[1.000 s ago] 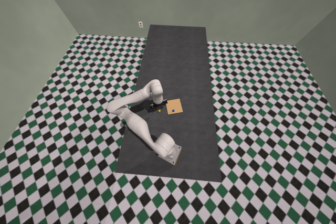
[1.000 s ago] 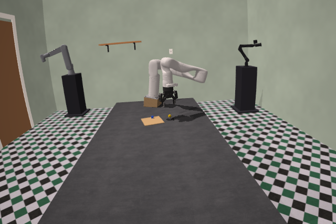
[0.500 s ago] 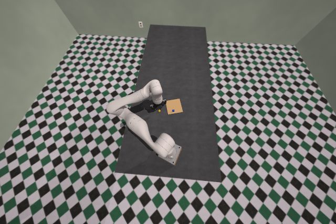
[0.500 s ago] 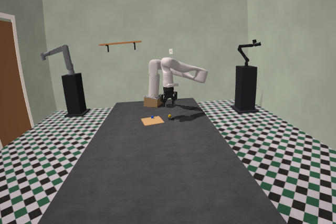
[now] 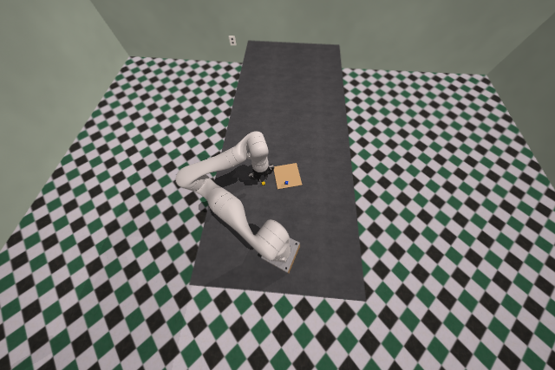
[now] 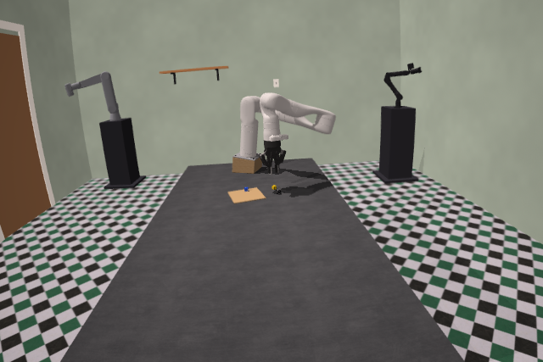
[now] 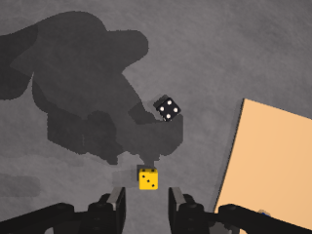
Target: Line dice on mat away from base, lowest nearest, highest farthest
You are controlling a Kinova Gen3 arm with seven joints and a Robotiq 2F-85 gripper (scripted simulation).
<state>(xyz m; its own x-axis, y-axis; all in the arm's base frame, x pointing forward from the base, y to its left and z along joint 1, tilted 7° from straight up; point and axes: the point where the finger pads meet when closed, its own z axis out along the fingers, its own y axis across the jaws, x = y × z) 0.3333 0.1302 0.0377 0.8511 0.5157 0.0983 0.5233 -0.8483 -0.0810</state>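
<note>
Now: hand 90 mm above the yellow die. The rest, counted from my hand: black die 60 mm ahead, 20 mm to the left, 90 mm below; then blue die 20 mm ahead, 130 mm to the right, 80 mm below; then tan mat 70 mm ahead, 130 mm to the right, 90 mm below.
</note>
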